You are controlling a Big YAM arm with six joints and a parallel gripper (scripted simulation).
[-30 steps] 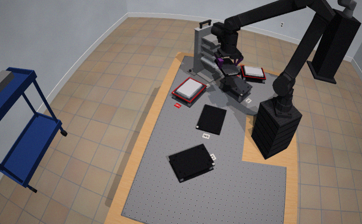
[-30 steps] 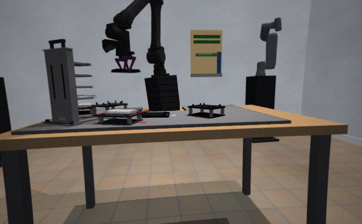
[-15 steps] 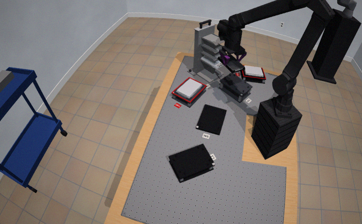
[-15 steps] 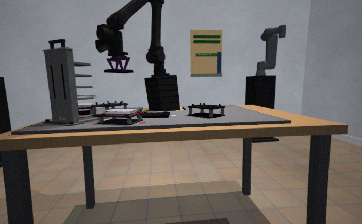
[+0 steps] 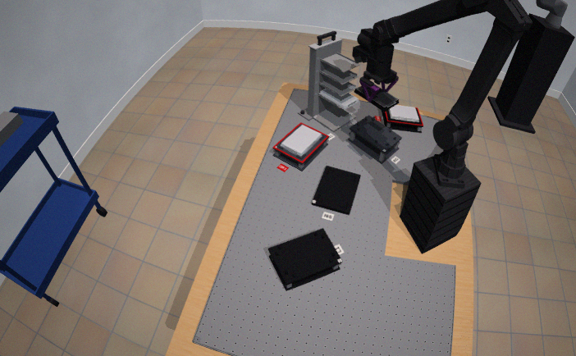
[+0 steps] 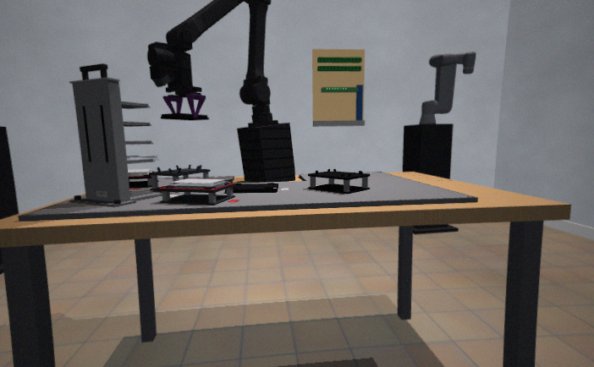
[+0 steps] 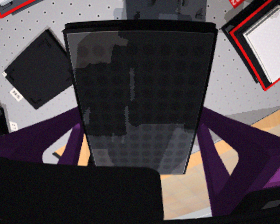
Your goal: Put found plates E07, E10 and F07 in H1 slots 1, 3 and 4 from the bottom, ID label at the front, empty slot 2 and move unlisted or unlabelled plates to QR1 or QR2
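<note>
The regrip nest is 30 mm behind my hand, 30 mm to the right of it and 190 mm below it. The rest, counted from my hand: RG label (110 mm behind, 30 mm to the left, 250 mm below); then dark plate (right at my hand); then grey plate hotel H1 (180 mm ahead, 200 mm to the right, 90 mm below).
</note>
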